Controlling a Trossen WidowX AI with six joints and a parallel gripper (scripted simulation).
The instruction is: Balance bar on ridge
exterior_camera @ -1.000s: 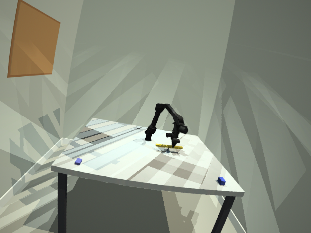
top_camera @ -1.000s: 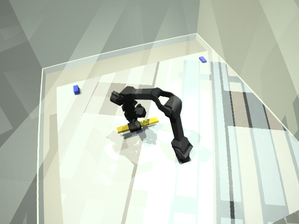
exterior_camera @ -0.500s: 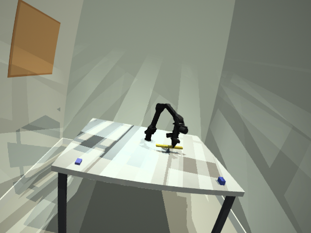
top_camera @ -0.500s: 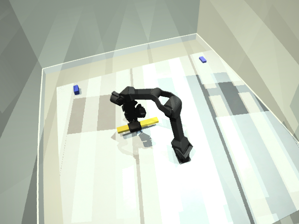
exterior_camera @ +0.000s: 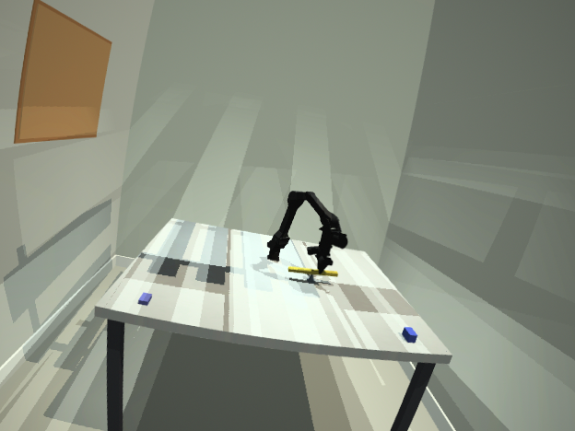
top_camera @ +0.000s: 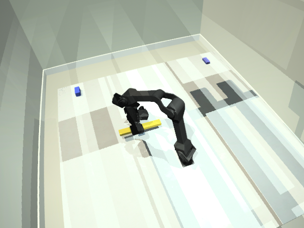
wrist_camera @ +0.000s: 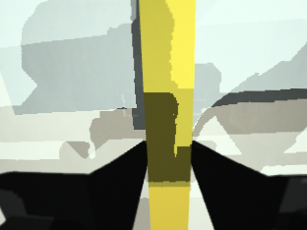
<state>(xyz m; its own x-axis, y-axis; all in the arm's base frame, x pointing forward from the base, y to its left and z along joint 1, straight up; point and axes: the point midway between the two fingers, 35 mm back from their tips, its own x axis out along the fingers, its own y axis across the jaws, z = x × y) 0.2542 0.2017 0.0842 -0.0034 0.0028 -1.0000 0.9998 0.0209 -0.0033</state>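
Now: gripper tip 30 mm to the left of the bar.
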